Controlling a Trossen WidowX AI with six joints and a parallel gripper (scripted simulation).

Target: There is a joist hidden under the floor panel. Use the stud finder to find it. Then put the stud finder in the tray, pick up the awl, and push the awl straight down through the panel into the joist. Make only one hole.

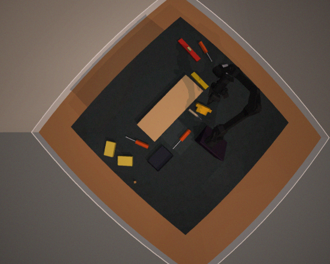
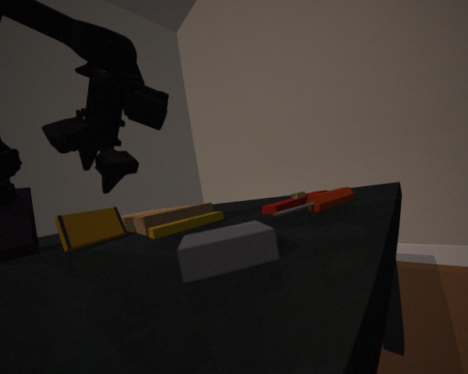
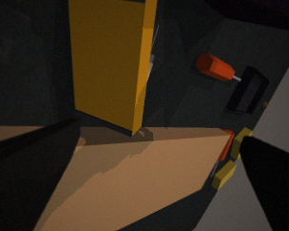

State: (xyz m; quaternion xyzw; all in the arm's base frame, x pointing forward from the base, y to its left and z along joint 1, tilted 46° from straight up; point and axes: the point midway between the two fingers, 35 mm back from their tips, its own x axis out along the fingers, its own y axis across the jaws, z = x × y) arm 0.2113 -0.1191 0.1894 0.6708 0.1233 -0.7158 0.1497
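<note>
The yellow stud finder lies 4 cm behind my gripper tip, 5 cm to the left of it and 11 cm below it. Also, from my gripper tip: awl 3 cm behind, 10 cm to the left, 13 cm below; then stud finder light 6 cm behind, 5 cm to the left, 12 cm below; then yellow bar 15 cm ahead, 11 cm to the right, 12 cm below.
</note>
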